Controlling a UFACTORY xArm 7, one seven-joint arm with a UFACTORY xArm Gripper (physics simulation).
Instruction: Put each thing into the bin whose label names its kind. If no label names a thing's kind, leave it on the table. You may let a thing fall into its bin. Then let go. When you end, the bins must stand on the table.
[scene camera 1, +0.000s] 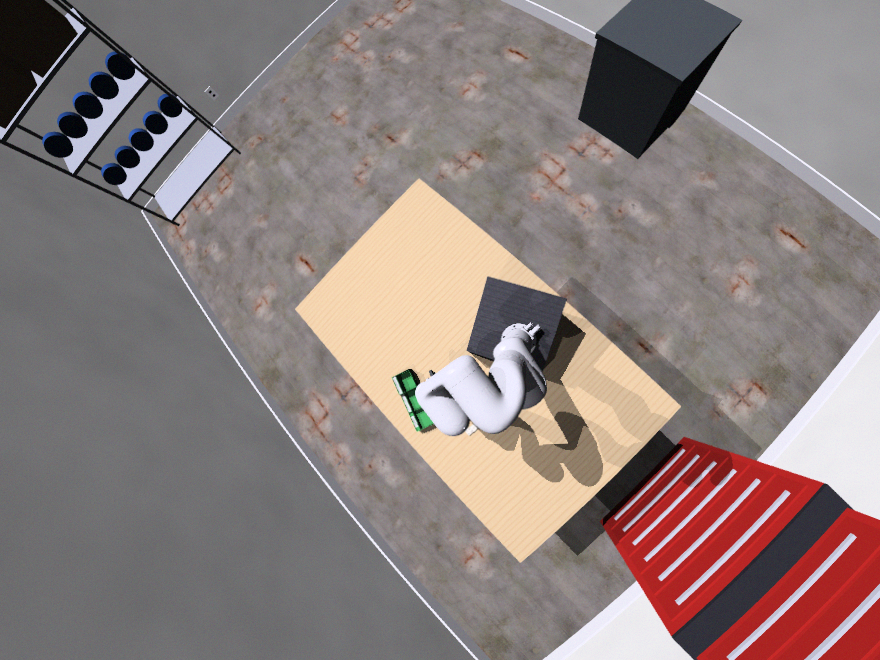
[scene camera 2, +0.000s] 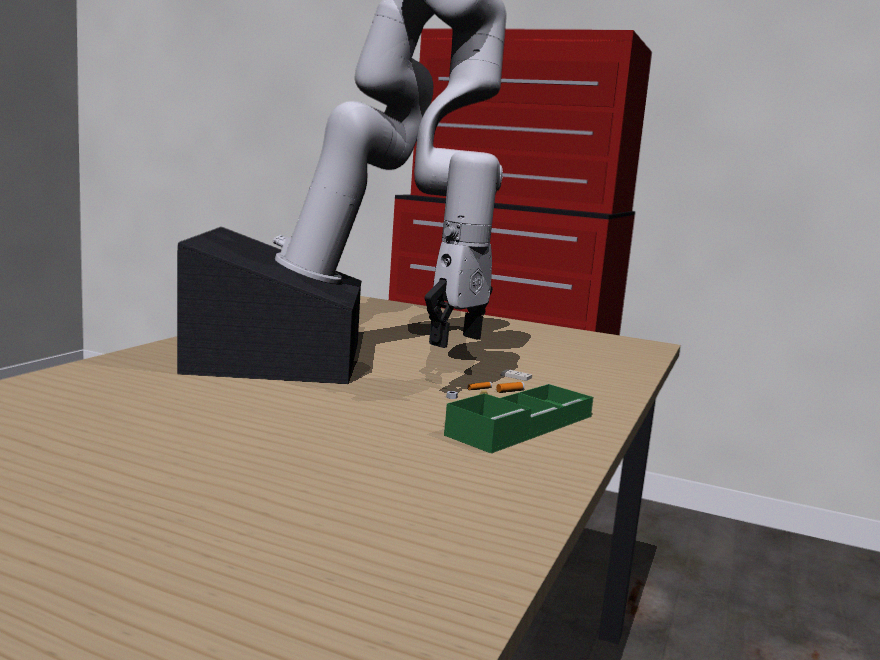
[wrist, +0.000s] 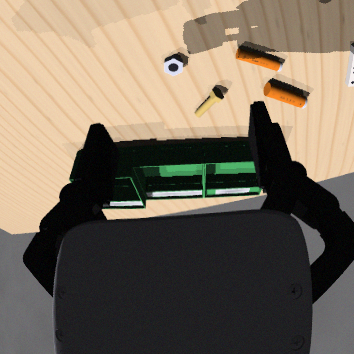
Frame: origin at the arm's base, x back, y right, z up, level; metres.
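Where they show: gripper, fingertip midpoint: (scene camera 2: 455, 341) (wrist: 177, 126); arm's base at its link origin: (scene camera 2: 307, 270).
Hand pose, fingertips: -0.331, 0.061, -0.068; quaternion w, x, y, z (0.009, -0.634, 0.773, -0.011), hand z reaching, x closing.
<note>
Each offset is from my fingertips to the centre of the thing, as dx, dy, dz. Level surfaces: height alone.
The green bin tray @(-0.146, +0.066, -0.068) (scene camera 1: 405, 395) (scene camera 2: 465, 426) (wrist: 204, 180) has three compartments and stands on the table; its labels are unreadable now. In the wrist view, a brass bolt @(-0.058, -0.009, -0.085) (wrist: 206, 104) lies beyond the tray, with a steel nut @(-0.005, +0.006, -0.087) (wrist: 173, 73) (scene camera 2: 452, 395) to its upper left. A thinner orange battery @(-0.022, -0.070, -0.086) (wrist: 258, 59) (scene camera 2: 479, 385) and a thicker one @(-0.069, -0.092, -0.084) (wrist: 285, 95) (scene camera 2: 509, 387) lie to its right. A white domino @(-0.047, -0.185, -0.087) (wrist: 351, 67) (scene camera 2: 517, 375) is partly cut off at the wrist view's right edge. My gripper (scene camera 2: 456, 337) (wrist: 177, 126) is open and empty, above the table. The bolt is hidden in scene camera 2.
The wooden table @(dz -0.091) (scene camera 1: 398, 262) (scene camera 2: 213, 483) carries the dark arm base block (scene camera 1: 497, 305) (scene camera 2: 263, 326). A red drawer cabinet (scene camera 1: 739, 525) (scene camera 2: 604, 269) stands beyond one table end. The tray stands near a long table edge.
</note>
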